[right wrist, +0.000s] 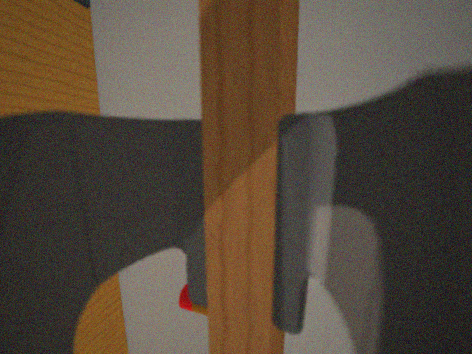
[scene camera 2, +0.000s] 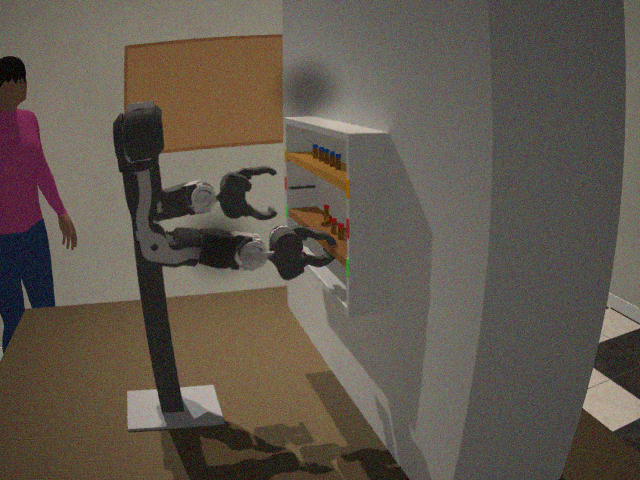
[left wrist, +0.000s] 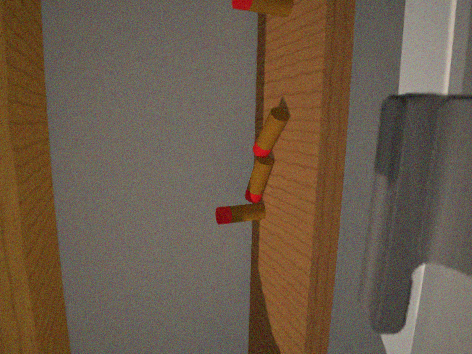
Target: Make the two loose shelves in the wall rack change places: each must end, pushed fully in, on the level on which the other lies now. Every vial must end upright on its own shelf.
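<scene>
The upper loose shelf (scene camera 2: 316, 166) (left wrist: 22, 150) (right wrist: 45, 65) is yellow wood and bears several blue-capped vials (scene camera 2: 323, 153), which look upright. The lower loose shelf (scene camera 2: 305, 217) (left wrist: 295, 225) (right wrist: 240, 225) is browner and bears red-capped vials. In the left wrist view one red-capped vial (left wrist: 240, 213) is upright; two others, a first (left wrist: 270, 131) and a second (left wrist: 260, 177), lean far over towards it. My right gripper (scene camera 2: 332, 250) (right wrist: 242, 300) is shut on the lower shelf's front edge. My left gripper (scene camera 2: 272, 192) is open and empty, in front of the rack.
The white wall rack (scene camera 2: 330, 125) has yellow, red and green marks on its front posts. A thin dark bar (scene camera 2: 301, 187) shows between the two shelves. A white ledge (scene camera 2: 328, 281) lies below the lower shelf. A person (scene camera 2: 18, 170) stands at the left.
</scene>
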